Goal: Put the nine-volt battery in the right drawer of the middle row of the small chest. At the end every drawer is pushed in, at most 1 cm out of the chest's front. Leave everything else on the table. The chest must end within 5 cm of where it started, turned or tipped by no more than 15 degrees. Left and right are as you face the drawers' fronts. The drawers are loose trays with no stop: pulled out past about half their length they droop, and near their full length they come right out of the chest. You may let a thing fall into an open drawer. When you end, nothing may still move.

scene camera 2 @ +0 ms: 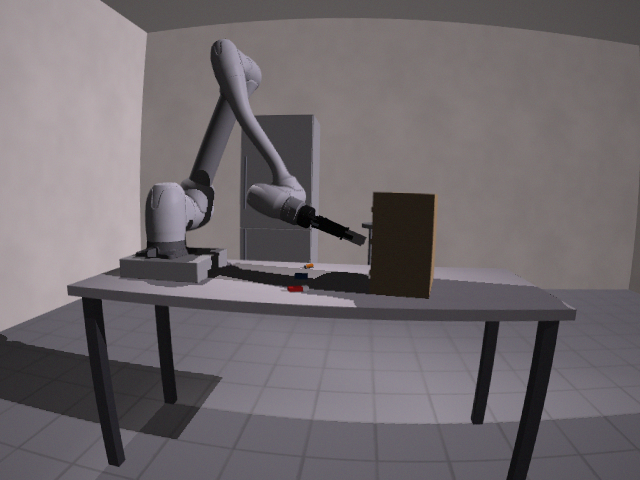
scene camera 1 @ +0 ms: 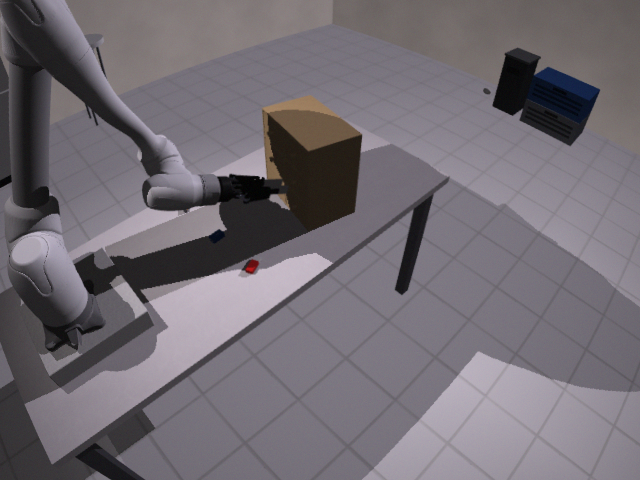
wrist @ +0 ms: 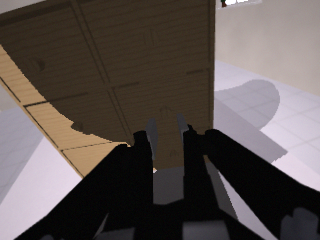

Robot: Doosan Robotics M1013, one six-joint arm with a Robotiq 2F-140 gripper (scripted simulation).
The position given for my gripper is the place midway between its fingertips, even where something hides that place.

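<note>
My gripper (scene camera 1: 284,186) is there for me to see, and it appears again in scene camera 2 (scene camera 2: 363,241) as well as in the wrist view (wrist: 167,124). I can also see a small wooden chest (scene camera 1: 333,146), and the chest is visible in scene camera 2 (scene camera 2: 402,224) too.
</note>
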